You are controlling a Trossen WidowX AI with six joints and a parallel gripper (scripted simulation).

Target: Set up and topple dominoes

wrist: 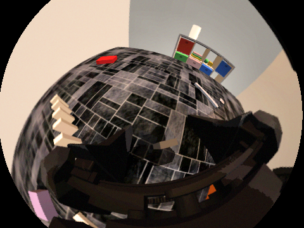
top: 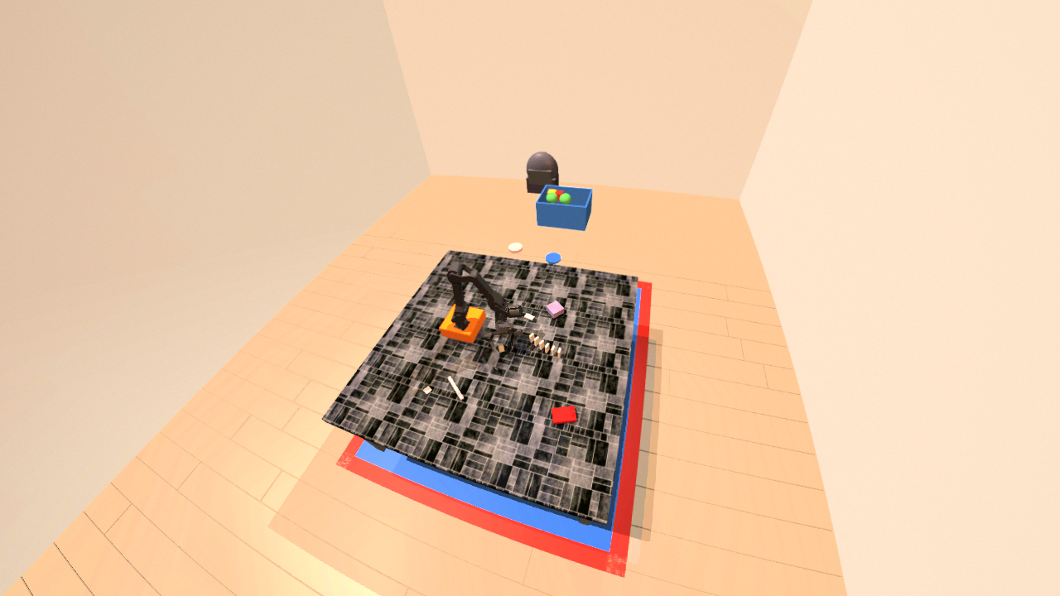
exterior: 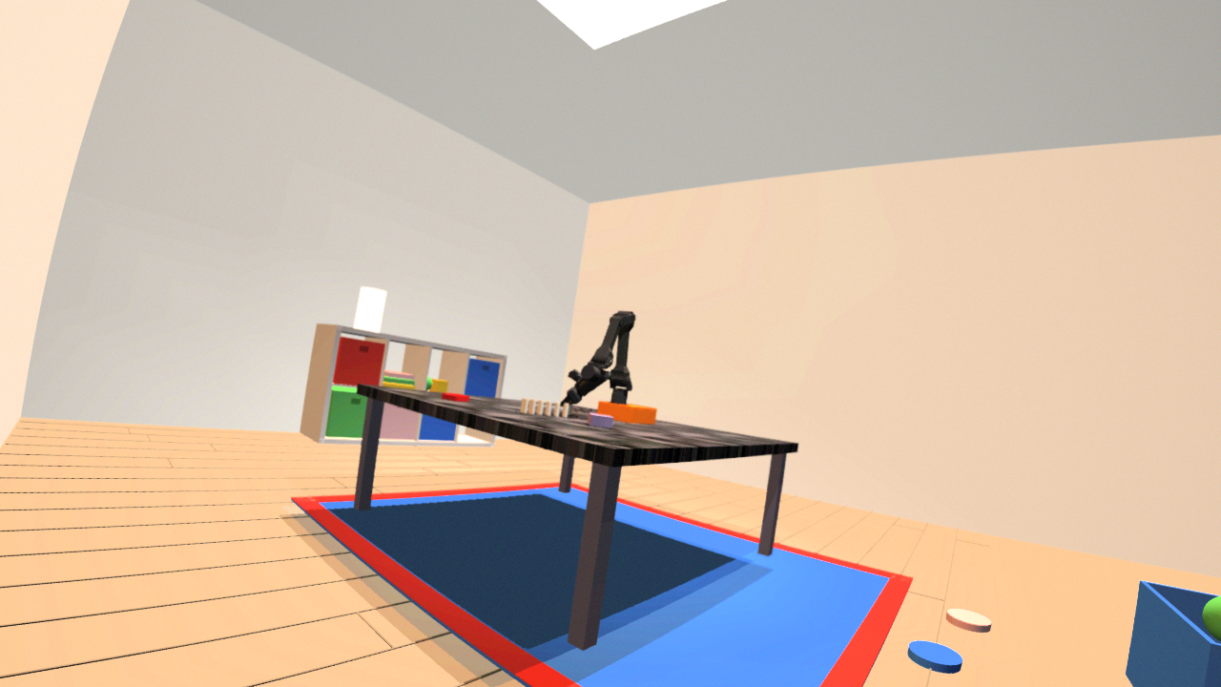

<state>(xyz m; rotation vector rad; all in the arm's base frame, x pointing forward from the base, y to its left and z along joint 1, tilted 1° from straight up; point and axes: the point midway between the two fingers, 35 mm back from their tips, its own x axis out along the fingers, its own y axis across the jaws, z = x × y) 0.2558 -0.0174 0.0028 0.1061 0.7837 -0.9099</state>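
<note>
The pink block lies 110 mm ahead of my gripper tip, 370 mm to the left of it and 30 mm below it. Round my gripper tip: red block 390 mm ahead, 160 mm to the right, 40 mm below; then white stick 120 mm behind, 250 mm to the right, 40 mm below.
</note>
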